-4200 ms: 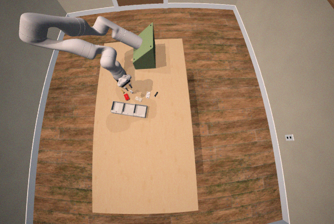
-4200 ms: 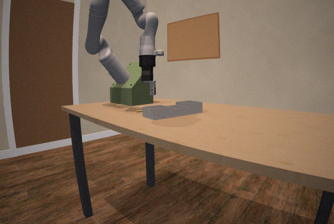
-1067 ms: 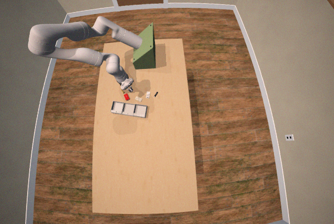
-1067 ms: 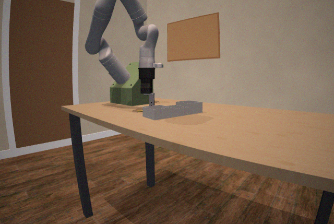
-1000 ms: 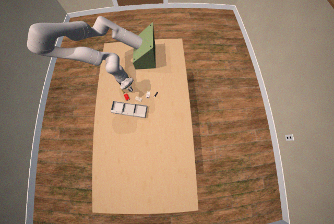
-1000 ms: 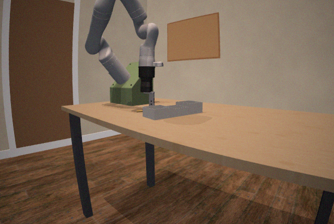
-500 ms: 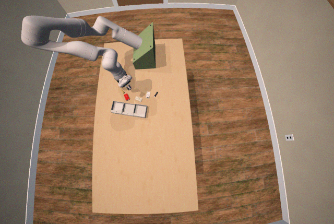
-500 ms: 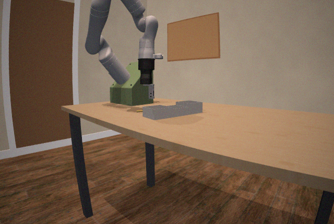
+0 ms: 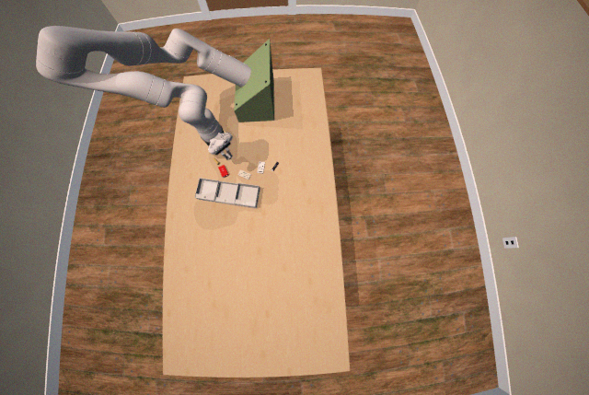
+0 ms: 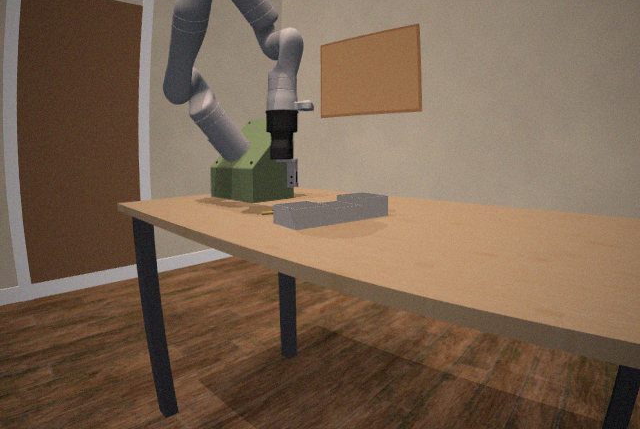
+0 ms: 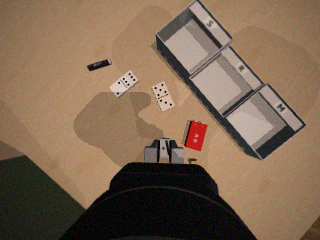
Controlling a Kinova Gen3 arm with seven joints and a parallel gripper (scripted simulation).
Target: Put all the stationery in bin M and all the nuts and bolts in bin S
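Right now the yellow piece is 1 cm behind my hand, 6 cm to the right of it and 7 cm below it. The rest, counted from my hand: red piece 5 cm ahead, 4 cm to the right, 7 cm below; then grey piece 1 cm below; then white block 5 cm ahead, 12 cm to the left, 7 cm below.
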